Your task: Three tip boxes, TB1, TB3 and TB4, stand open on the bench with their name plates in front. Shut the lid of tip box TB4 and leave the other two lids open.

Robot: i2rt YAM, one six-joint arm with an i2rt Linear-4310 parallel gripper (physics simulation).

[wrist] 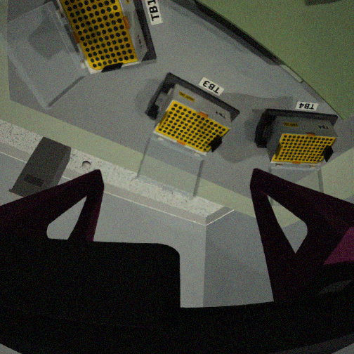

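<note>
Tip box TB4 (pixel 304 148) stands at the right of the wrist view, a grey box with a yellow perforated top. Its clear lid (pixel 296 178) hangs open on the side toward the gripper, partly hidden by the right finger. Its name plate (pixel 306 106) lies on its far side. Tip box TB3 (pixel 192 126) stands in the middle, its clear lid (pixel 171 167) open. Tip box TB1 (pixel 102 35) stands at the upper left, its clear lid (pixel 44 52) open. My gripper (pixel 176 177) is wide open, with nothing between the fingers, and appears above the bench edge.
The name plates of TB3 (pixel 211 86) and TB1 (pixel 153 11) lie beside their boxes. A dark grey block (pixel 42 167) is at the left, near a small round mark on the speckled bench edge (pixel 120 175). A green surface (pixel 300 45) lies beyond a curved dark edge at the upper right.
</note>
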